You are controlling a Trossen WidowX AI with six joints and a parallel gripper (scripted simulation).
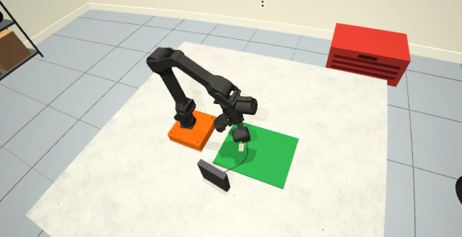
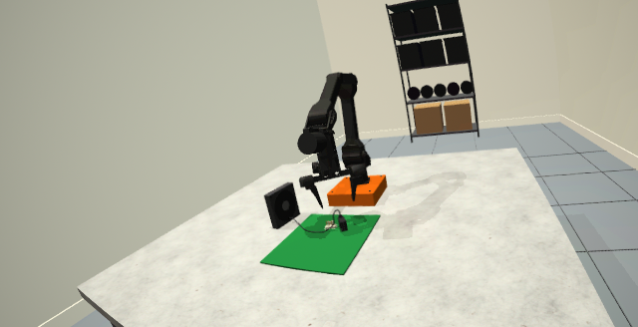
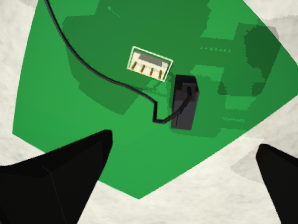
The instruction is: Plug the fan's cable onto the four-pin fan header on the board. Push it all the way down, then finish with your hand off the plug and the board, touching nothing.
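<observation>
Now: the black plug 10 mm ahead of my gripper tip and 60 mm below it. The rest, counted from my gripper tip: green board 60 mm ahead, 40 mm to the right, 90 mm below; black fan 70 mm behind, 200 mm to the right, 20 mm below; pale fan header 10 mm behind, 40 mm to the right, 80 mm below.
</observation>
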